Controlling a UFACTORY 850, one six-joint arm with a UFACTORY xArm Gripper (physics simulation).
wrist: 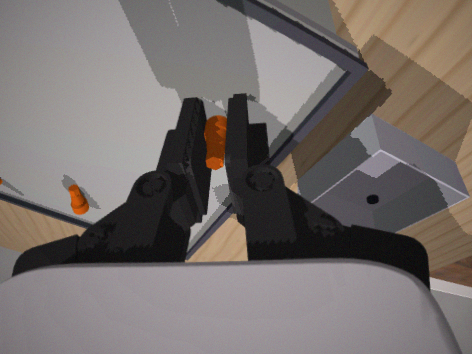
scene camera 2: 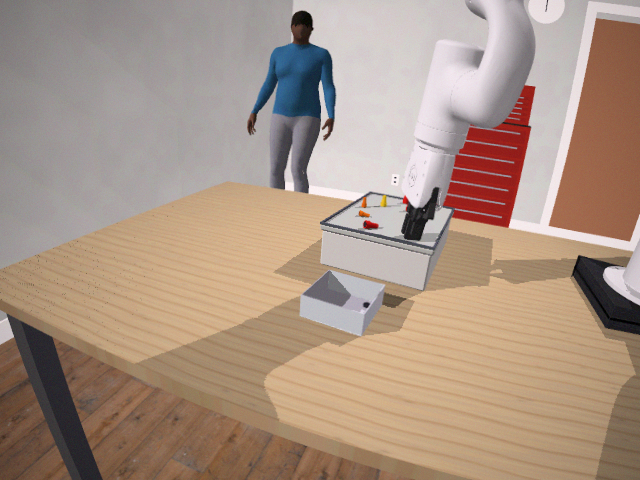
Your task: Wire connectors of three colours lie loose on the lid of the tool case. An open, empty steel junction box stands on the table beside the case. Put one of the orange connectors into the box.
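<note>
My gripper (scene camera 2: 412, 235) (wrist: 220, 124) is shut on an orange connector (wrist: 216, 142), which stands between the two black fingers in the wrist view; the fingers hide it in the scene view. The fingertips are low over the near right part of the case lid (scene camera 2: 390, 215) (wrist: 100, 100). A second orange connector (scene camera 2: 363, 202) stands upright at the lid's far left. A third orange connector (scene camera 2: 364, 213) lies on its side nearer the front. The open grey junction box (scene camera 2: 330, 314) (wrist: 420, 154) stands on the table in front of the case and holds no connector.
A red connector (scene camera 2: 370, 224) lies near the lid's front left. A yellow connector (scene camera 2: 383, 200) stands at the back. Another red piece (scene camera 2: 405, 199) is partly hidden behind the gripper. The tool case (scene camera 2: 372, 257) has a raised dark rim. A person (scene camera 2: 299, 82) stands beyond the table.
</note>
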